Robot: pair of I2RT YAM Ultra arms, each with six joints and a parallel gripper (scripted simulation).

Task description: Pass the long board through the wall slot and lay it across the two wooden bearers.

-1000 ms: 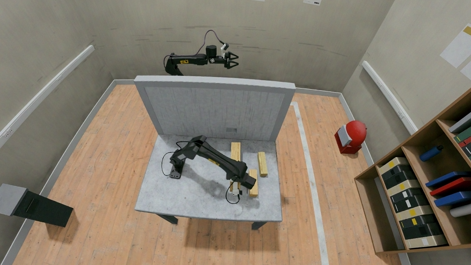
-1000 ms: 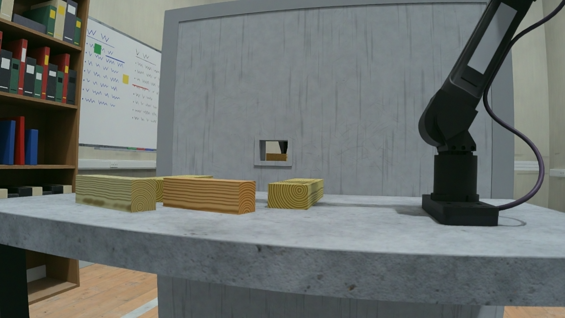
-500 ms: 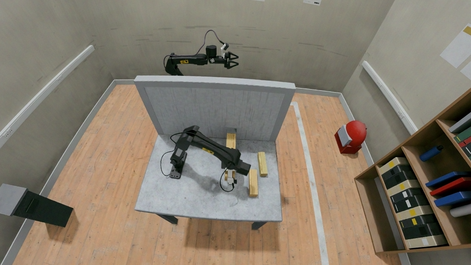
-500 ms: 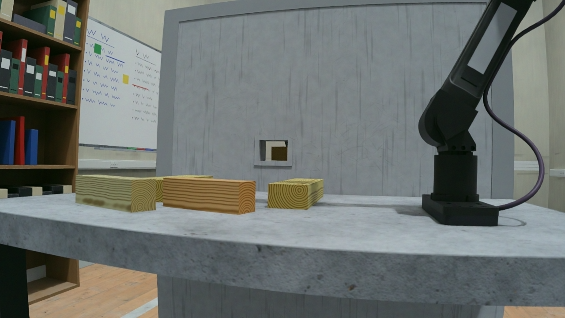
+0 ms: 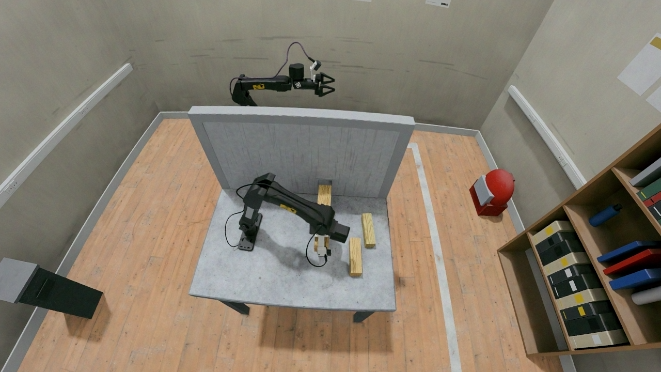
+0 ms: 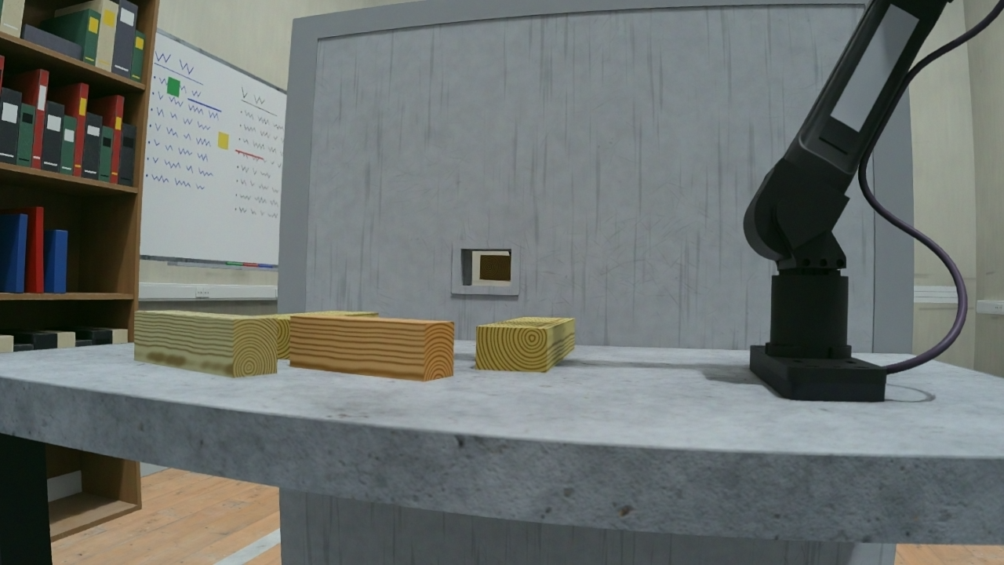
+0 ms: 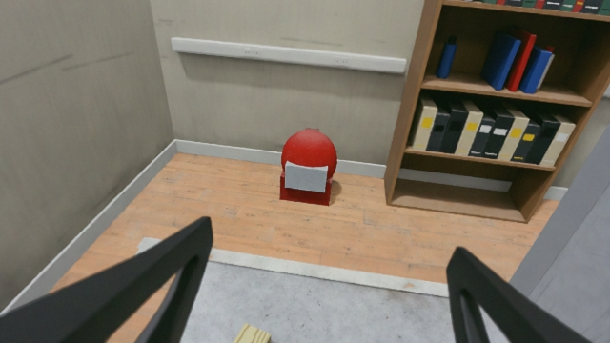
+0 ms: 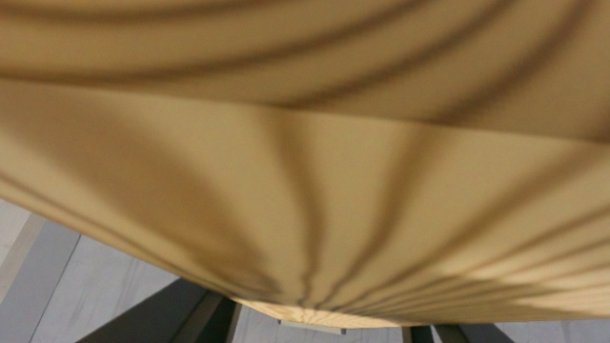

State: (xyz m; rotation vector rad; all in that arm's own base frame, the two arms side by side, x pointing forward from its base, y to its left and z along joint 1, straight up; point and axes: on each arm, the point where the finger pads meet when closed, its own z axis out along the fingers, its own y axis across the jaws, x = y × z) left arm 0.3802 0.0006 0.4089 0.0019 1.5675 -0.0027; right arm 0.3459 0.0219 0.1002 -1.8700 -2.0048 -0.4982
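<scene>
Now: right hand 5 cm to the right of the long board.
</scene>
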